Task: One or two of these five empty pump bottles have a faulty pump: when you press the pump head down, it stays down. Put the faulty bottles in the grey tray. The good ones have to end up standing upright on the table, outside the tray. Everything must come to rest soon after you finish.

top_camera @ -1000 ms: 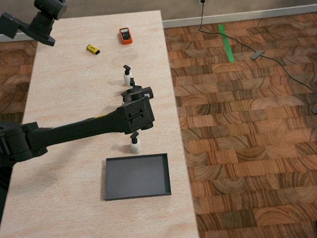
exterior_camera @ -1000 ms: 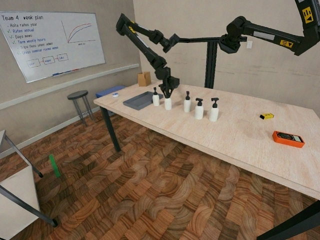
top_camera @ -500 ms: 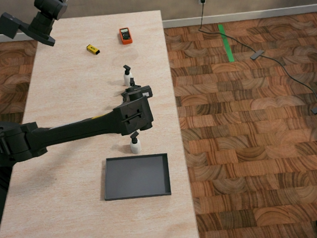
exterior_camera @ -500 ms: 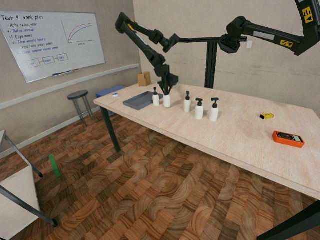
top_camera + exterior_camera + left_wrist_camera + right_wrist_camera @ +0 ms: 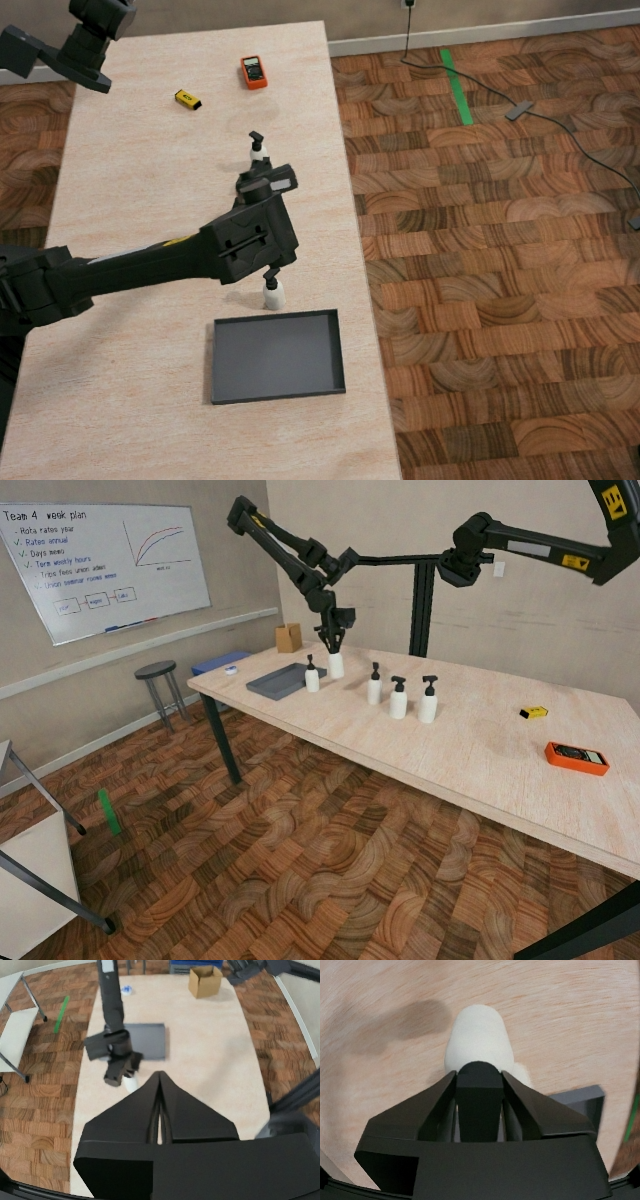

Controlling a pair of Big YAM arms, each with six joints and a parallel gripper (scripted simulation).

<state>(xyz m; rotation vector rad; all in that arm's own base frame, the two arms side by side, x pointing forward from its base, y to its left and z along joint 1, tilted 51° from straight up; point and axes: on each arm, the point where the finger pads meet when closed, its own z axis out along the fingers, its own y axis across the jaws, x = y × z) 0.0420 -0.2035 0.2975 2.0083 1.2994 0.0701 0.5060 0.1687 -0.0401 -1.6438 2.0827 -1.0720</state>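
Right now my right hand is 250 mm to the left of the grey tray, 160 mm above it and 40 mm short of it. From my right hand the other things lie so: orange multimeter: 750 mm to the left, 150 mm below, 50 mm behind.
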